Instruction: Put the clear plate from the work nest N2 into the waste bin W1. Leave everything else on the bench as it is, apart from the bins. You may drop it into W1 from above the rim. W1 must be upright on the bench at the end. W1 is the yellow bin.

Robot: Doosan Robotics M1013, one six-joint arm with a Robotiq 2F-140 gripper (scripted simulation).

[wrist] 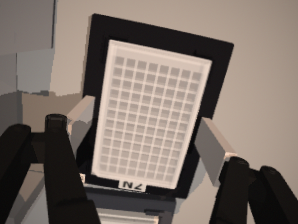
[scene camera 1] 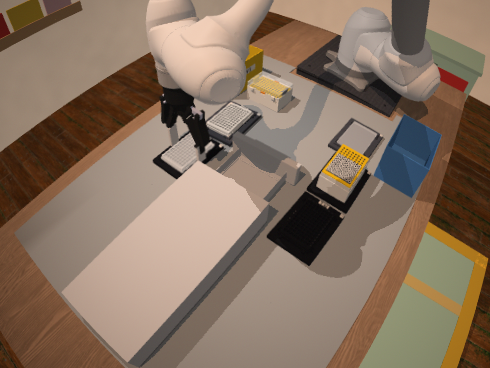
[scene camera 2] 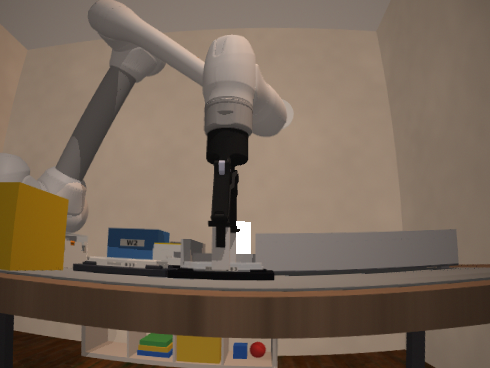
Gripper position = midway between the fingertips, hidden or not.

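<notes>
In the wrist view I see my gripper (wrist: pixel 146 120) and a clear plate (wrist: pixel 151 106). A black plate is out of frame in the wrist view, and a yellow-rimmed tip box is out of frame in the wrist view as well. Scene camera 1 does give me the black plate (scene camera 1: pixel 295 233) and the yellow-rimmed tip box (scene camera 1: pixel 343 172), along with a white housing (scene camera 1: pixel 141 286), a white plate (scene camera 1: pixel 234 122), the clear plate (scene camera 1: pixel 180 151) and my gripper (scene camera 1: pixel 187 151). Through scene camera 2 I see a black nest N2 (scene camera 2: pixel 212 275), my gripper (scene camera 2: pixel 224 268) and the housing (scene camera 2: pixel 356 251).
</notes>
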